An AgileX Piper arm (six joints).
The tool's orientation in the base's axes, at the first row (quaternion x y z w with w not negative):
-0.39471 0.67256 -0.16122 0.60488
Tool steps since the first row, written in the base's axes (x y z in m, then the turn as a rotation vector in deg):
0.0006 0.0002 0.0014 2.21 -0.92 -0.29
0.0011 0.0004 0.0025 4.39 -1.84 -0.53
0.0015 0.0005 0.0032 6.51 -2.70 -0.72
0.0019 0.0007 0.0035 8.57 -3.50 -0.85
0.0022 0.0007 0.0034 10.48 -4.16 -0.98
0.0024 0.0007 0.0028 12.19 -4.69 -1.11
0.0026 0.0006 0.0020 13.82 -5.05 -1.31
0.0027 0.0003 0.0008 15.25 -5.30 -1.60
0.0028 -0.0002 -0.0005 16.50 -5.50 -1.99
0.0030 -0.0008 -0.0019 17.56 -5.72 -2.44
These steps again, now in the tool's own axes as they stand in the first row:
-0.0011 -0.0010 0.0003 0.96 -1.13 1.90
-0.0020 -0.0019 0.0006 1.89 -2.28 3.77
-0.0025 -0.0024 0.0008 2.74 -3.41 5.58
-0.0028 -0.0026 0.0012 3.50 -4.52 7.34
-0.0027 -0.0027 0.0015 4.15 -5.49 8.99
-0.0023 -0.0023 0.0018 4.70 -6.31 10.49
-0.0017 -0.0019 0.0022 5.16 -6.95 11.97
-0.0006 -0.0013 0.0024 5.61 -7.38 13.31
0.0006 -0.0007 0.0027 6.07 -7.66 14.52
0.0020 -0.0002 0.0030 6.59 -7.84 15.56

